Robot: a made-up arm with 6 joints.
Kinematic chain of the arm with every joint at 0, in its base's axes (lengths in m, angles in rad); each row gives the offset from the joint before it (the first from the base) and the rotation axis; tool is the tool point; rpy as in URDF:
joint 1: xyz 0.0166 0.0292 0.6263 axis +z
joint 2: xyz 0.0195 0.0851 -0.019 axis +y
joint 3: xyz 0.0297 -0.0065 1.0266 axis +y
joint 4: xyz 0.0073 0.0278 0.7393 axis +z
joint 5: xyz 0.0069 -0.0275 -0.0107 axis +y
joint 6: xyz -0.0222 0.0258 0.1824 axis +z
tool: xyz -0.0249 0.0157 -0.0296 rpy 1.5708 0 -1.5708
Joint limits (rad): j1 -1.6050..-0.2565 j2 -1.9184..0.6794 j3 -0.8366..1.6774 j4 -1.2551..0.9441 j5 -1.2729..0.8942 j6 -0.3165..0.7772
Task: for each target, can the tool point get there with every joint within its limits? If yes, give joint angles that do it. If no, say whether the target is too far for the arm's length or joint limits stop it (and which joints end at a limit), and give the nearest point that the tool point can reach.
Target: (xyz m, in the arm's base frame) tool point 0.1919 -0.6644 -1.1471
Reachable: no: joint limits stop it (at a limit: joint 1, joint 2, joint 3) | nearest point -1.0442 0.3559 -0.4486 | short by 1.748 m
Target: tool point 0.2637 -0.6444 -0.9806
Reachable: no: joint limits stop it (at a limit: joint 1, joint 2, joint 3, joint 5) | nearest point -1.0376 0.3567 -0.4365 | short by 1.730 m
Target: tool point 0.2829 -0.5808 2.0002
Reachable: yes | joints -1.4204 -0.1155 1.3520 -0.3618 -0.8639 -0.1613
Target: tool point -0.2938 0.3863 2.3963
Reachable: yes | joints -0.6963 -0.3256 0.2373 0.2374 -0.6411 0.5713
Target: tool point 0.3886 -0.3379 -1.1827
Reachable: no: joint limits stop it (at a limit: joint 1, joint 2, joint 3) | nearest point 0.1844 1.1251 -0.4553 | short by 1.647 m
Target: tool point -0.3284 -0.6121 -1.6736
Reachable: no: too far | nearest point -1.0861 0.3588 -0.4958 | short by 1.704 m
